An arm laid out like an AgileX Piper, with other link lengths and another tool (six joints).
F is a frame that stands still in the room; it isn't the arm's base.
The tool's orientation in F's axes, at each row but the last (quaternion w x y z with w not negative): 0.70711, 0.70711, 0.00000, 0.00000; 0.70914, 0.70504, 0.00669, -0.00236; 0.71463, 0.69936, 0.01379, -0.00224; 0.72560, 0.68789, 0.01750, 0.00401; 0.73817, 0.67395, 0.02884, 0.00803; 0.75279, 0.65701, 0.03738, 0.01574; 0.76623, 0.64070, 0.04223, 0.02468; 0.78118, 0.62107, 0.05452, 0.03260; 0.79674, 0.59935, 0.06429, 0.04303; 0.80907, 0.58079, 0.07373, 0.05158
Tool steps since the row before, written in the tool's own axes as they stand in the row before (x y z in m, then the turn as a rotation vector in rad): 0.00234, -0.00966, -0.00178, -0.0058, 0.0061, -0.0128; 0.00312, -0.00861, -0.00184, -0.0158, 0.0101, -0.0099; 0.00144, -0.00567, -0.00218, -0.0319, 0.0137, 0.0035; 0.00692, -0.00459, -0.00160, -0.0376, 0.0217, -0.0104; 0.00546, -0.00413, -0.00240, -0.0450, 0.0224, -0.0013; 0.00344, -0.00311, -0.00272, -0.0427, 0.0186, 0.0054; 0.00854, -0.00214, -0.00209, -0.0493, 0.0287, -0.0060; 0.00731, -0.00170, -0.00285, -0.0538, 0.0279, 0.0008; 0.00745, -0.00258, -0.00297, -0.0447, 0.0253, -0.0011; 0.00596, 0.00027, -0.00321, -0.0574, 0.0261, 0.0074
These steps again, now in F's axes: 0.00234, 0.00178, -0.00966, -0.0058, 0.0128, 0.0061; 0.00300, 0.00181, -0.00866, -0.0157, 0.0099, 0.0102; 0.00128, 0.00208, -0.00575, -0.0315, -0.0037, 0.0145; 0.00678, 0.00156, -0.00481, -0.0375, 0.0104, 0.0219; 0.00521, 0.00229, -0.00450, -0.0444, 0.0011, 0.0236; 0.00314, 0.00251, -0.00357, -0.0417, -0.0059, 0.0207; 0.00826, 0.00245, -0.00275, -0.0492, 0.0064, 0.0288; 0.00686, 0.00324, -0.00262, -0.0528, -0.0008, 0.0298; 0.00688, 0.00319, -0.00367, -0.0441, 0.0016, 0.0263; 0.00529, 0.00409, -0.00111, -0.0551, -0.0083, 0.0305
